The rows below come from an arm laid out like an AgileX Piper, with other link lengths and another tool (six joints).
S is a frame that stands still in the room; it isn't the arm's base.
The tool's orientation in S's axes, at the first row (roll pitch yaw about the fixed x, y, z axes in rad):
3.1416, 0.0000, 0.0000
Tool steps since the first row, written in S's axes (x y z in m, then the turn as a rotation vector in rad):
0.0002, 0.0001, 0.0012, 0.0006, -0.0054, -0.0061
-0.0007, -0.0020, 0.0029, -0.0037, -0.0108, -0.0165
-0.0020, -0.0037, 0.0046, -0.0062, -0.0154, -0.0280
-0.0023, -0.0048, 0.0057, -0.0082, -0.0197, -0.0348
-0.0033, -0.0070, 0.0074, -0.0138, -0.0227, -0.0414
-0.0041, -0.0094, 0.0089, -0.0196, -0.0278, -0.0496
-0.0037, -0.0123, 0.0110, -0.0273, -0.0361, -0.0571
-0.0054, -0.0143, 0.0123, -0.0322, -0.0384, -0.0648
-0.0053, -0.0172, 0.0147, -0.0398, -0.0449, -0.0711
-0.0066, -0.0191, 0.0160, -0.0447, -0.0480, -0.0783
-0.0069, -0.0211, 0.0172, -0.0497, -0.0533, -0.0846
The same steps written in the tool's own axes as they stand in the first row. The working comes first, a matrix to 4 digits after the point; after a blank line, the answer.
The tool's axes in the first row as the columns of a matrix, in S's axes (used below as rounded here):
1.0000, 0.0000, 0.0000
0.0000, -1.0000, 0.0000
0.0000, 0.0000, -1.0000

0.0002, -0.0001, -0.0012, 0.0006, 0.0054, 0.0061
-0.0007, 0.0020, -0.0029, -0.0037, 0.0108, 0.0165
-0.0020, 0.0037, -0.0046, -0.0062, 0.0154, 0.0280
-0.0023, 0.0048, -0.0057, -0.0082, 0.0197, 0.0348
-0.0033, 0.0070, -0.0074, -0.0138, 0.0227, 0.0414
-0.0041, 0.0094, -0.0089, -0.0196, 0.0278, 0.0496
-0.0037, 0.0123, -0.0110, -0.0273, 0.0361, 0.0571
-0.0054, 0.0143, -0.0123, -0.0322, 0.0384, 0.0648
-0.0053, 0.0172, -0.0147, -0.0398, 0.0449, 0.0711
-0.0066, 0.0191, -0.0160, -0.0447, 0.0480, 0.0783
-0.0069, 0.0211, -0.0172, -0.0497, 0.0533, 0.0846

